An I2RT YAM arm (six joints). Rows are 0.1 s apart.
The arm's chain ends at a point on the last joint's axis. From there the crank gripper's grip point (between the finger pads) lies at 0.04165 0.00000 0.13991 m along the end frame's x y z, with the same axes.
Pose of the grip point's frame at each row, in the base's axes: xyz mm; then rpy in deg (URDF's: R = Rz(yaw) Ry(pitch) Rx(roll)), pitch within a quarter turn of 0, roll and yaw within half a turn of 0:
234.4, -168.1, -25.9, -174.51, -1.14, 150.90
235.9, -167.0, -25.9, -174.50, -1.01, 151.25
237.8, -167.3, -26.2, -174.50, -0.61, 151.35
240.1, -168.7, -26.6, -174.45, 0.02, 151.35
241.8, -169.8, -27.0, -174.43, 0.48, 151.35
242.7, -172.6, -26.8, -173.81, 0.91, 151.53
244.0, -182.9, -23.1, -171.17, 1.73, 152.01
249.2, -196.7, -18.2, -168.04, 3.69, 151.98
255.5, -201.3, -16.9, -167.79, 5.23, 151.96
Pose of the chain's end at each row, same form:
279.7, -178.0, 112.5, -174.51, -1.14, 150.90
281.0, -176.5, 112.6, -174.50, -1.01, 151.25
282.1, -176.2, 112.6, -174.50, -0.61, 151.35
283.1, -176.8, 112.7, -174.45, 0.02, 151.35
283.8, -177.3, 112.6, -174.43, 0.48, 151.35
284.6, -178.1, 112.9, -173.81, 0.91, 151.53
287.2, -181.5, 116.3, -171.17, 1.73, 152.01
291.7, -186.5, 121.1, -168.04, 3.69, 151.98
295.0, -188.8, 123.1, -167.79, 5.23, 151.96

